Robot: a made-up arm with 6 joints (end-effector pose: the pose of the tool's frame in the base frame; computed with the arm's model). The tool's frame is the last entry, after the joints.
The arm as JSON. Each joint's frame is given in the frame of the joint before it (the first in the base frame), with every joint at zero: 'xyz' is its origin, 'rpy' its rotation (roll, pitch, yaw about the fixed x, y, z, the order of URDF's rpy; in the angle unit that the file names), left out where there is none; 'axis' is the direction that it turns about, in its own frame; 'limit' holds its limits. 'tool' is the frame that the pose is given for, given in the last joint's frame.
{
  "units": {
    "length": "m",
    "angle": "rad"
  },
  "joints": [
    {
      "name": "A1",
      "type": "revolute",
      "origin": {
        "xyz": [
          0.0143,
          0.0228,
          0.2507
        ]
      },
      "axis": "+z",
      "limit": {
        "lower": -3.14,
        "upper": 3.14
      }
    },
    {
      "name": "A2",
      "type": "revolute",
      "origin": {
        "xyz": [
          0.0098,
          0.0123,
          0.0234
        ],
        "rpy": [
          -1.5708,
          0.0,
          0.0
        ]
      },
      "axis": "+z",
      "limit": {
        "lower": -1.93,
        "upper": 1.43
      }
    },
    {
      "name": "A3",
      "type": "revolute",
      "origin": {
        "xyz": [
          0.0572,
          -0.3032,
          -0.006
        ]
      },
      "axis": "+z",
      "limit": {
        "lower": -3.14,
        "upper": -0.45
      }
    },
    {
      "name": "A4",
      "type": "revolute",
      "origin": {
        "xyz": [
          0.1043,
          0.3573,
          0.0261
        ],
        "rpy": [
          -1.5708,
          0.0,
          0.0
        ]
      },
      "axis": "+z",
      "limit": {
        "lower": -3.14,
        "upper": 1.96
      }
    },
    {
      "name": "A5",
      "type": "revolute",
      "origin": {
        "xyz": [
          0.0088,
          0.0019,
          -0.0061
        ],
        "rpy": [
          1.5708,
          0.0,
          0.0
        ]
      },
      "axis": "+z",
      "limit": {
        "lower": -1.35,
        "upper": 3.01
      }
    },
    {
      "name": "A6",
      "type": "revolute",
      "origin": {
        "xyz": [
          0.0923,
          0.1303,
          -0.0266
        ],
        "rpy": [
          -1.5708,
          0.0,
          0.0
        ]
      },
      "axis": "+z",
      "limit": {
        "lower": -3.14,
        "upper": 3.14
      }
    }
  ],
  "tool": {
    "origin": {
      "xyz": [
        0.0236,
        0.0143,
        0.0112
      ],
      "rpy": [
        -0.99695,
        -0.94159,
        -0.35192
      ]
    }
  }
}
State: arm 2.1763 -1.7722 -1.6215 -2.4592 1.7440 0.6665
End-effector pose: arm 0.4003 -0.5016 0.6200 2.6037 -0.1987 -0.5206
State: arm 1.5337 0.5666 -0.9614 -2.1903 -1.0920 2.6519
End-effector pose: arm -0.1530 0.4167 0.1798 -2.7925 0.7044 2.6723
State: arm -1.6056 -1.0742 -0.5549 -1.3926 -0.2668 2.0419
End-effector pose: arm 0.1417 -0.2113 0.6625 2.5078 -0.7028 -1.5534
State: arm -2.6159 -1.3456 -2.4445 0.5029 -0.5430 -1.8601
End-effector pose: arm 0.6176 0.4302 0.5823 -2.5551 -0.5210 0.1013
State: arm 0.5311 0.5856 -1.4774 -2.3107 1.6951 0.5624
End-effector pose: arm 0.6519 0.3527 0.4080 -0.2245 -0.2355 -0.0855
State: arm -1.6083 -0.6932 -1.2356 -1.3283 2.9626 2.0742
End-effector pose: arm -0.0456 -0.0011 0.7397 2.1242 -0.2340 1.7347
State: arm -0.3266 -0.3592 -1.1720 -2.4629 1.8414 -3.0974
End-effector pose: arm 0.3259 -0.1346 0.7891 -1.9887 -0.6830 -3.1316
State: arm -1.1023 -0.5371 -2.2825 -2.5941 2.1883 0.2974
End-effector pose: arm -0.1087 0.2338 0.9921 1.9189 -0.2788 2.6453
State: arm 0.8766 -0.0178 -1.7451 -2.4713 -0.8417 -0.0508
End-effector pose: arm 0.1397 0.4615 0.6268 -0.3671 1.0278 1.8186
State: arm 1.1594 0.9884 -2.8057 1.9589 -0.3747 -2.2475
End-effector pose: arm 0.3933 0.6423 0.5506 1.4207 -0.6002 1.2145
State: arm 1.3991 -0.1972 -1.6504 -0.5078 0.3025 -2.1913
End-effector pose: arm 0.0363 0.4847 0.8680 -0.8603 0.6143 1.3340
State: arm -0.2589 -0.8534 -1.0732 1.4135 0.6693 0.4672
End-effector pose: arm 0.3050 -0.0341 0.7511 -2.6436 -0.2819 -0.2256
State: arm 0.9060 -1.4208 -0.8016 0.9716 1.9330 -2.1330
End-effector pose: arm -0.1019 0.1352 0.6230 1.0894 0.4861 -3.1319
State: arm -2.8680 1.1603 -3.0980 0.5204 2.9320 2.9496
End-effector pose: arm -0.4655 -0.1726 0.4432 1.2431 0.2013 0.7228
